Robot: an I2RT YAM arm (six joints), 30 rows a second.
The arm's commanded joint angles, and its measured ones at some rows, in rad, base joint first. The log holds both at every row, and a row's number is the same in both.
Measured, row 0:
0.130 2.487 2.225 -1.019 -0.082 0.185
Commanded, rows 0 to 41:
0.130 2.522 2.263 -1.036 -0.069 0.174
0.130 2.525 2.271 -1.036 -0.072 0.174
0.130 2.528 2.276 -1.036 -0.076 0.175
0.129 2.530 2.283 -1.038 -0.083 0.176
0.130 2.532 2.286 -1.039 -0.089 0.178
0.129 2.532 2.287 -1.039 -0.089 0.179
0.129 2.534 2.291 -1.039 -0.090 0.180
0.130 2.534 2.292 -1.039 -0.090 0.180
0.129 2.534 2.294 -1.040 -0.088 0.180
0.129 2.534 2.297 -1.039 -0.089 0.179
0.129 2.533 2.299 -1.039 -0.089 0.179
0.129 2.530 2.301 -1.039 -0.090 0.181
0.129 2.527 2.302 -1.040 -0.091 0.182
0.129 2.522 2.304 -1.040 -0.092 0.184
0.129 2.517 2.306 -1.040 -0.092 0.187
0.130 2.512 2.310 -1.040 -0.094 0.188
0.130 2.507 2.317 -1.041 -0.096 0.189
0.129 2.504 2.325 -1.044 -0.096 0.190
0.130 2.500 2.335 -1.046 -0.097 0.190
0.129 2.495 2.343 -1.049 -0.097 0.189
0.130 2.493 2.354 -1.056 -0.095 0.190
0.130 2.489 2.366 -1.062 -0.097 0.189
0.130 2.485 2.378 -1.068 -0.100 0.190
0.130 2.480 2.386 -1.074 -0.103 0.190
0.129 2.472 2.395 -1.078 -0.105 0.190
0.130 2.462 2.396 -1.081 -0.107 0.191
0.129 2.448 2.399 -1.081 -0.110 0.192
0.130 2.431 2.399 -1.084 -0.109 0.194
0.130 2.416 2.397 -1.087 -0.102 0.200
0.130 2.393 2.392 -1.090 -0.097 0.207
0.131 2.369 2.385 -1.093 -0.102 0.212
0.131 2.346 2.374 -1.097 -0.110 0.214
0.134 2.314 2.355 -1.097 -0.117 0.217
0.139 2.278 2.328 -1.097 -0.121 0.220
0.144 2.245 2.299 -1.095 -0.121 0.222
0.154 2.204 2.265 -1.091 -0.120 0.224
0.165 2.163 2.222 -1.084 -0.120 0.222
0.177 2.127 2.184 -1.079 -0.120 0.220
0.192 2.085 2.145 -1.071 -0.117 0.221
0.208 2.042 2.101 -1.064 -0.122 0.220
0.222 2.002 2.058 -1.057 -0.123 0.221
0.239 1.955 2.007 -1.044 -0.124 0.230
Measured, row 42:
0.191 2.079 2.089 -1.040 -0.110 0.213
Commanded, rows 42 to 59:
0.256 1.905 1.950 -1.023 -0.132 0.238
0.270 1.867 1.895 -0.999 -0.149 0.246
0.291 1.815 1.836 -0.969 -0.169 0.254
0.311 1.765 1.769 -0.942 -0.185 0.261
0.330 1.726 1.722 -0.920 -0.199 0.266
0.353 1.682 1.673 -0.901 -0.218 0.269
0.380 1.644 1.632 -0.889 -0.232 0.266
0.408 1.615 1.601 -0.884 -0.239 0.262
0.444 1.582 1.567 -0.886 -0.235 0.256
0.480 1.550 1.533 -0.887 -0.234 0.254
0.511 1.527 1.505 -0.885 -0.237 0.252
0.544 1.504 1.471 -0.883 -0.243 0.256
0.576 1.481 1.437 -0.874 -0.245 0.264
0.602 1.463 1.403 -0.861 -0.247 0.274
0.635 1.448 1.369 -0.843 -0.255 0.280
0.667 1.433 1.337 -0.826 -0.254 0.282
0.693 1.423 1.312 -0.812 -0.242 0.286
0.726 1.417 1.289 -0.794 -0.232 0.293
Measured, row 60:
0.677 1.454 1.328 -0.846 -0.236 0.268
